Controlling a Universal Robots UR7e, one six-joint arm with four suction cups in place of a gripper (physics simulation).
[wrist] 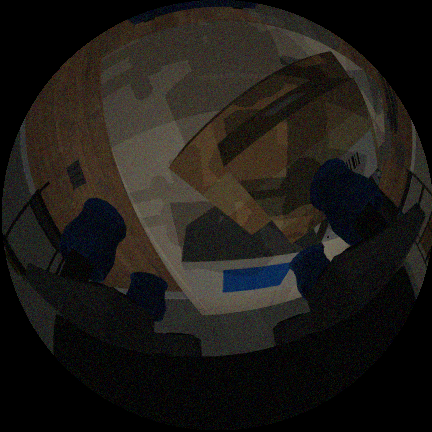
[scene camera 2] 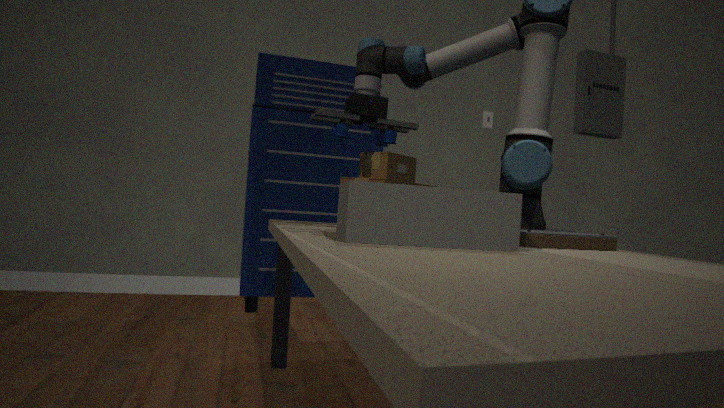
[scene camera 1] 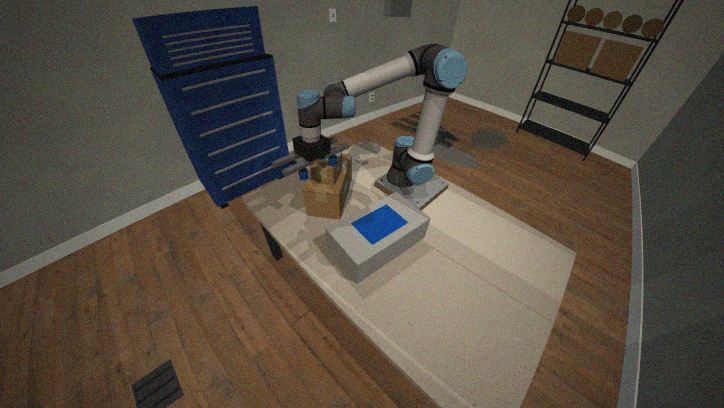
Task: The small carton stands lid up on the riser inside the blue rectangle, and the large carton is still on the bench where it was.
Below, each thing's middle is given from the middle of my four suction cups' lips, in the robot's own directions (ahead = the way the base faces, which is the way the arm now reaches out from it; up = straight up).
The small carton (scene camera 2: 389, 165) is 100 mm behind my suction cup, 80 mm below it and 30 mm to the right of it. Round my suction cup: grey riser (scene camera 2: 368, 212): 310 mm to the left, 210 mm below, 20 mm behind; large carton (scene camera 1: 321, 200): 190 mm below, 130 mm behind, 40 mm to the right.
